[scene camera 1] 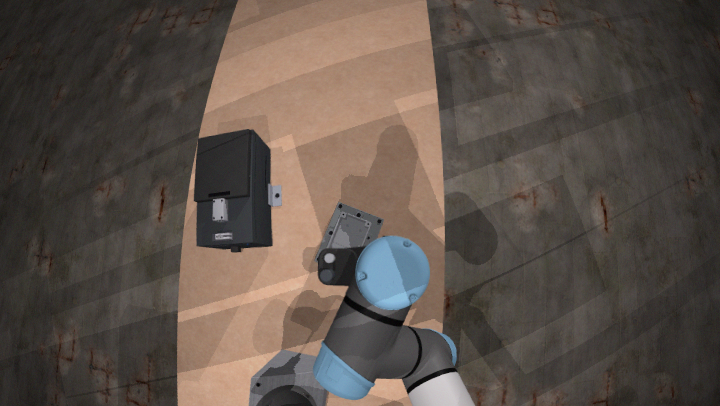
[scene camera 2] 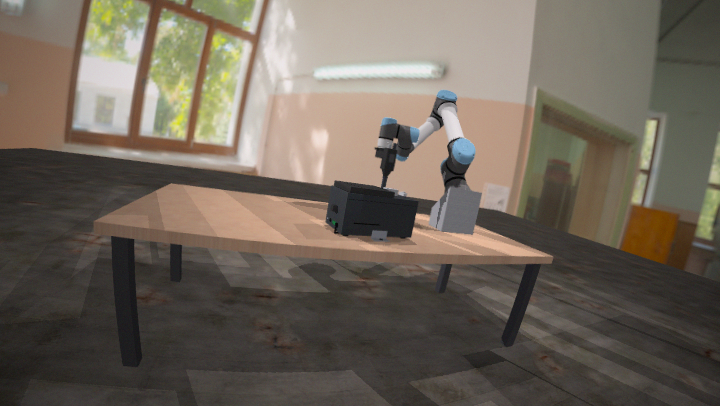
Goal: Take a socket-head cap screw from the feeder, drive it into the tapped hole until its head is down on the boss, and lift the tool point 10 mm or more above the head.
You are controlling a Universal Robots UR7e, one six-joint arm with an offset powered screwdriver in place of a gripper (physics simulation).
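Note:
The black screw feeder (scene camera 1: pixel 221 166) (scene camera 2: pixel 378 214) stands at the left of the table in the first scene view, with a small light metal block (scene camera 1: pixel 219 209) on its lower step. A grey metal part (scene camera 1: pixel 369 217) with dark holes around its rim lies right of the feeder, turned at an angle. My screwdriver (scene camera 1: pixel 336 267) (scene camera 2: pixel 384 181) points down over the near end of this part, its body covering that end. In the second scene view its tip is behind the feeder. The tip, any screw on it, and the hole and boss below it are hidden.
The table (scene camera 1: pixel 322 60) (scene camera 2: pixel 226 221) is long and wooden. The grey robot base block (scene camera 1: pixel 284 365) (scene camera 2: pixel 456 214) stands at the bottom in the first scene view. My blue and grey wrist (scene camera 1: pixel 393 272) is beside the screwdriver. A small metal bracket (scene camera 1: pixel 275 195) (scene camera 2: pixel 379 235) sticks out from the feeder's side.

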